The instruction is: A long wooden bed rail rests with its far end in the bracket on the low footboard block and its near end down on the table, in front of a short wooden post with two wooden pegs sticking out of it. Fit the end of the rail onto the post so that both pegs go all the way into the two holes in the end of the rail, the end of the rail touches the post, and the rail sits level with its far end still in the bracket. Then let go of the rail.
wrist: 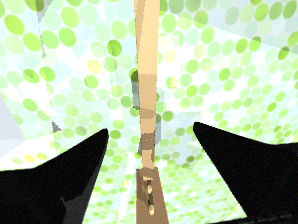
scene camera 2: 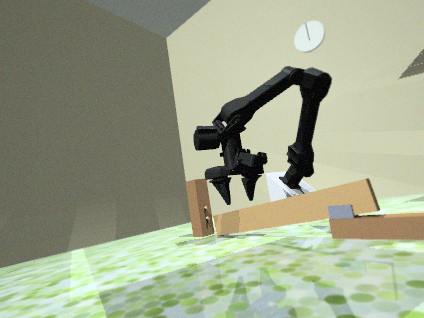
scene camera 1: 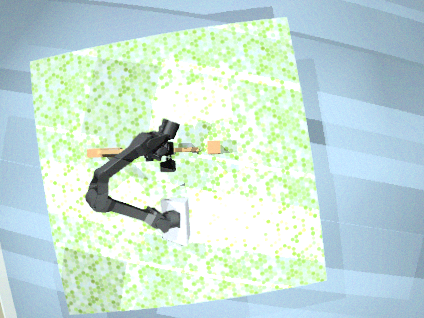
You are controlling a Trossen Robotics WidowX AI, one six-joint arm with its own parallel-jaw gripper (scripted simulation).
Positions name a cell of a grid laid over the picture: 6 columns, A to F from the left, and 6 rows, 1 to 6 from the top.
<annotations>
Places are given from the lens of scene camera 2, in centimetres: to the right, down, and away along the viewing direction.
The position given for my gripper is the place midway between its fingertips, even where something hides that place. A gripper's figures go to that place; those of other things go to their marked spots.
my gripper (scene camera 2: D4): 8, 12, 69
long wooden rail (scene camera 2: E4): 21, 10, 53
</annotations>
